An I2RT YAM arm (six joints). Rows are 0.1 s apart.
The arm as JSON. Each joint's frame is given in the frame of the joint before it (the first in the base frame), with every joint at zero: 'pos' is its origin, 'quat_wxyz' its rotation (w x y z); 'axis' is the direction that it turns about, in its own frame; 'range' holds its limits. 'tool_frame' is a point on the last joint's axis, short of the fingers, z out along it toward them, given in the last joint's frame.
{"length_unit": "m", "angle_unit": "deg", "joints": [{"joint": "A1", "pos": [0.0, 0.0, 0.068], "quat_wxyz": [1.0, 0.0, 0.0, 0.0], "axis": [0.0, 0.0, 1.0], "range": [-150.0, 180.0]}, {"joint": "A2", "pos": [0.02, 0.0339, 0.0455], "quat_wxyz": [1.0, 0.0, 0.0, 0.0], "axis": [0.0, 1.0, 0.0], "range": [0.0, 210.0]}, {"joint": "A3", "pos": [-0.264, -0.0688, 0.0], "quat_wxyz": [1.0, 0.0, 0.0, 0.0], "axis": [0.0, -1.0, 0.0], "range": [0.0, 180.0]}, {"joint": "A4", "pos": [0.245, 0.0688, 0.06], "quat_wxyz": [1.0, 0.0, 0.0, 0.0], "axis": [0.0, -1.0, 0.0], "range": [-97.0, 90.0]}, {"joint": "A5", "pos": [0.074, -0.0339, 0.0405], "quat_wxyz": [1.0, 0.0, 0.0, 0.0], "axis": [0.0, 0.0, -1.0], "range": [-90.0, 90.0]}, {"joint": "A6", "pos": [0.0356, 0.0, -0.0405], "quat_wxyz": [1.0, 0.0, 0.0, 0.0], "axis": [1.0, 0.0, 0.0], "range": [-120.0, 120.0]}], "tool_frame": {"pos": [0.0, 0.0, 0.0], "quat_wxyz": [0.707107, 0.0, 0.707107, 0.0]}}
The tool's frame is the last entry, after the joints.
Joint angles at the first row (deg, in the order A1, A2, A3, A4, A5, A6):
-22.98 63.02 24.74 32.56 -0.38 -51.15
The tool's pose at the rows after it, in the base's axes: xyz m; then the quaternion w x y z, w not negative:
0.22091 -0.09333 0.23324 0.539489 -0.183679 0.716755 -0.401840
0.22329 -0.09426 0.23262 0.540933 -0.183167 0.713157 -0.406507
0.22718 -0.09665 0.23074 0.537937 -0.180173 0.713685 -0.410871
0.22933 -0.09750 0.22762 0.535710 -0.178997 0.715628 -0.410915
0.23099 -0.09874 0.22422 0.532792 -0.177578 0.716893 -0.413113
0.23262 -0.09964 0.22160 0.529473 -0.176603 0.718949 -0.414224
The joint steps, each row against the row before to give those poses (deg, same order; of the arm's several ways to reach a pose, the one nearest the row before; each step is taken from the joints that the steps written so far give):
-0.03 0.38 0.07 0.58 -0.32 0.03
0.06 1.03 0.06 1.59 0.27 -0.25
-0.07 1.70 0.37 1.36 0.61 -0.16
0.06 1.14 -0.06 0.93 0.30 0.04
-0.06 1.14 -0.18 1.17 0.37 -0.13
0.00 0.93 -0.02 0.65 0.36 -0.10

